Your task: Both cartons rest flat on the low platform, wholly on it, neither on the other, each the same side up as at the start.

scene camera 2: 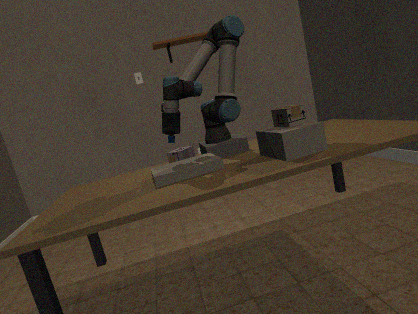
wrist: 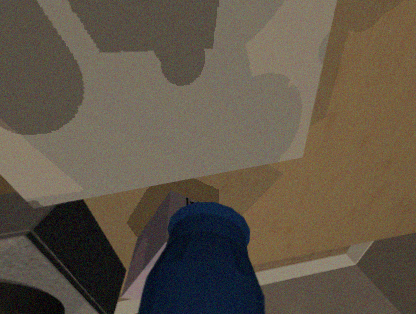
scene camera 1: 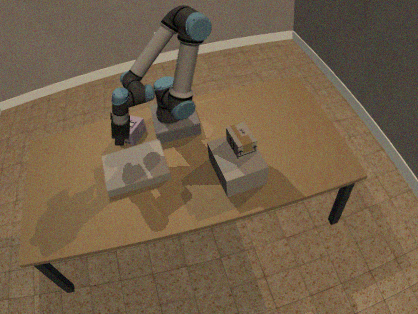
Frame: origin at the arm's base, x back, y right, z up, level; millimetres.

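Seen in the pictures: end effector, tool point: (scene camera 2: 171, 142) (wrist: 208, 235); arm's base, origin of the base link: (scene camera 2: 218, 140) (scene camera 1: 170, 113).
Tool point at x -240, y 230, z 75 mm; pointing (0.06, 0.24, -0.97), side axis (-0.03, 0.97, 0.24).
Note:
Pixels of each thing's top centre, then the offset from my tool point to it. Level surfaces: height alone.
- pinkish carton, middle of its top: (wrist: 176, 278) (scene camera 1: 129, 124) (scene camera 2: 179, 149) dx +188, dy -6, dz -68 mm
- low grey platform, middle of its top: (wrist: 145, 64) (scene camera 2: 184, 163) (scene camera 1: 133, 164) dx -63, dy -44, dz -109 mm
- brown-taped carton, middle of its top: (scene camera 1: 241, 133) (scene camera 2: 286, 107) dx -82, dy -572, dz +47 mm
- taller grey block, middle of its top: (scene camera 1: 236, 154) (scene camera 2: 287, 126) dx -125, dy -546, dz -37 mm
- table, its level: dz -157 mm
The pinkish carton (scene camera 1: 137, 131) (scene camera 2: 182, 154) (wrist: 155, 235) sits on the table behind the low grey platform (scene camera 1: 113, 167) (scene camera 2: 165, 177) (wrist: 125, 150); in the wrist view the cup hides much of it. The brown-taped carton (scene camera 1: 241, 139) (scene camera 2: 288, 116) rests flat on the taller grey block (scene camera 1: 245, 182) (scene camera 2: 306, 142) at the right, with the arrows on its side pointing up. My blue suction cup (scene camera 2: 171, 139) (wrist: 209, 220) points down above the pinkish carton, a little apart from its top, and holds nothing. In scene camera 1 the dark tool hides part of this carton.
The arm's grey base block (scene camera 1: 179, 132) (scene camera 2: 237, 146) stands just right of the pinkish carton. The taller block stands to the right of the low platform, with a gap of table (scene camera 1: 70, 150) (scene camera 2: 115, 192) between them. A wall is behind the table.

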